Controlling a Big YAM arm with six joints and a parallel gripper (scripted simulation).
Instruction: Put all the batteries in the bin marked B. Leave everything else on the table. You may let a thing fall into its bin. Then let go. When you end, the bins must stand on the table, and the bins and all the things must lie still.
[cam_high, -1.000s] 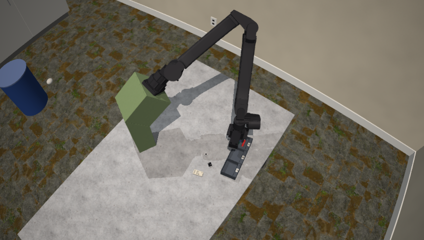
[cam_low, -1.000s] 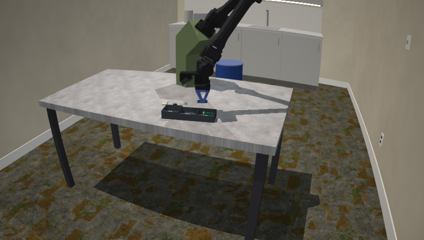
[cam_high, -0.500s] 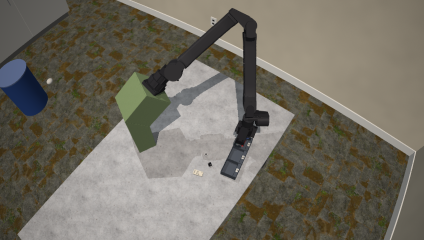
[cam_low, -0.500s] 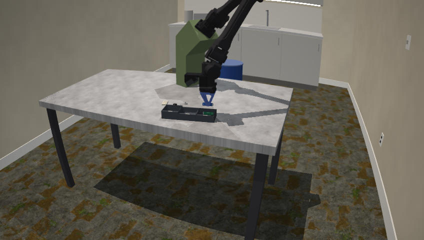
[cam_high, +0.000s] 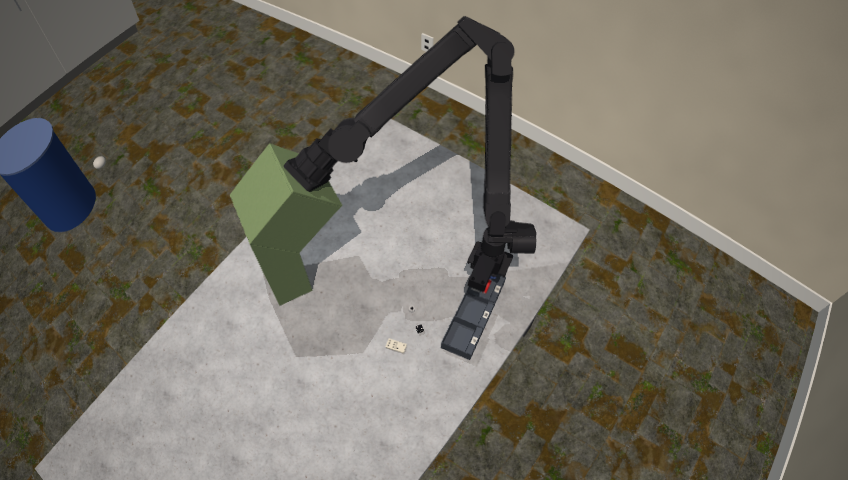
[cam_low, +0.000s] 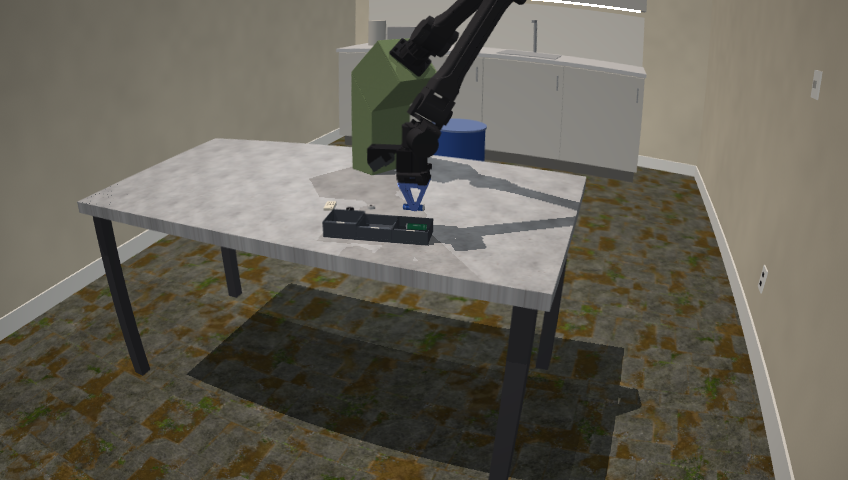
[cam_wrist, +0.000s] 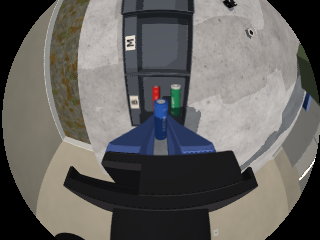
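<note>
Right now my hand is right at the blue battery. From my hand the other things lie so: green battery 6 cm below, 2 cm behind; red battery 6 cm below, 1 cm ahead; dark three-compartment bin 8 cm to the right, 5 cm below, 3 cm ahead.
</note>
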